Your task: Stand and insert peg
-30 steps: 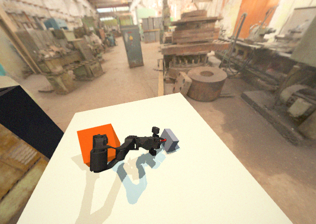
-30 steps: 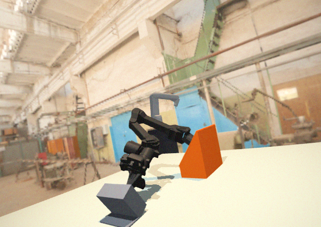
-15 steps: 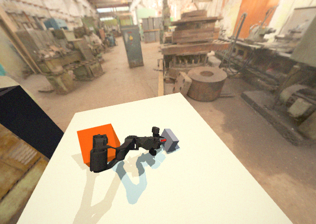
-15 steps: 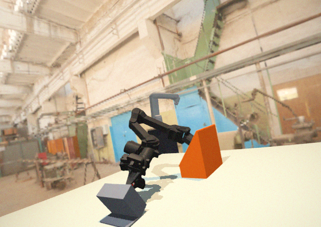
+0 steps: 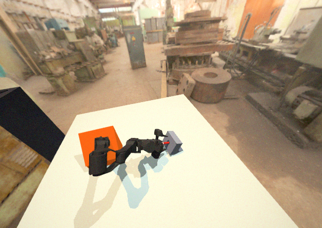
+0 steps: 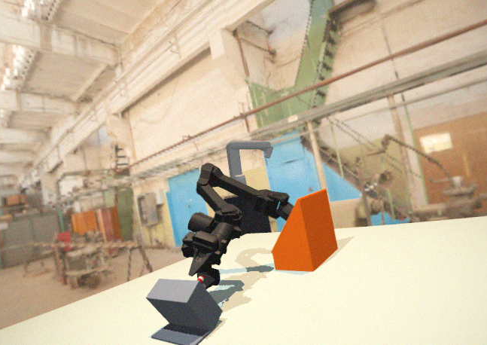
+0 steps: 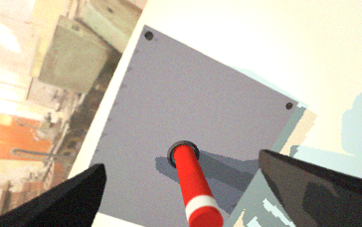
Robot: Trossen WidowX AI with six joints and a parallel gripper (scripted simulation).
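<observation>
The red peg lies 10 mm behind my gripper tip. From my gripper tip the other things lie so: sloped panel 40 mm ahead, 30 mm below, 10 mm to the left.
</observation>
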